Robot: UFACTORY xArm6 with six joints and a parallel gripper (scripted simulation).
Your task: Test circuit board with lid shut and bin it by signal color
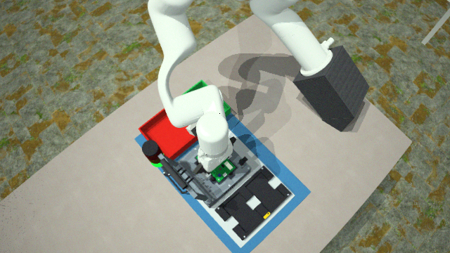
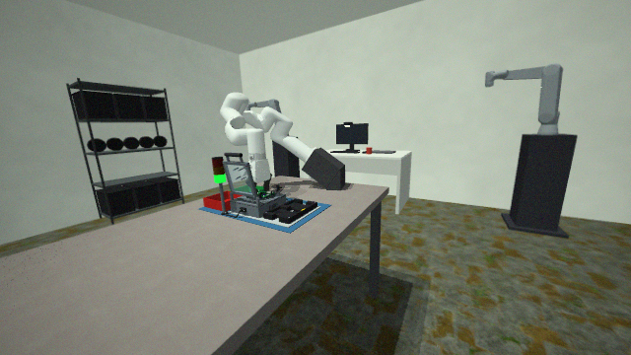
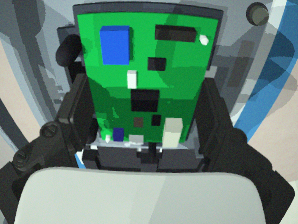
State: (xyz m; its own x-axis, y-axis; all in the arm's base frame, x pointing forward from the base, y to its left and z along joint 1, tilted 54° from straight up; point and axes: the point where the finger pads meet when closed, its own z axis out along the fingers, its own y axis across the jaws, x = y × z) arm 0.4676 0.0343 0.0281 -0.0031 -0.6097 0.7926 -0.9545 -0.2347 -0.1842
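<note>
Now: the green circuit board 1 cm below my hand. From my hand the other things lie so: red bin 20 cm to the right, 7 cm below, 4 cm ahead; then black latch hook 6 cm to the left, 6 cm behind, 1 cm above; then tester lid 12 cm ahead, 10 cm above.
</note>
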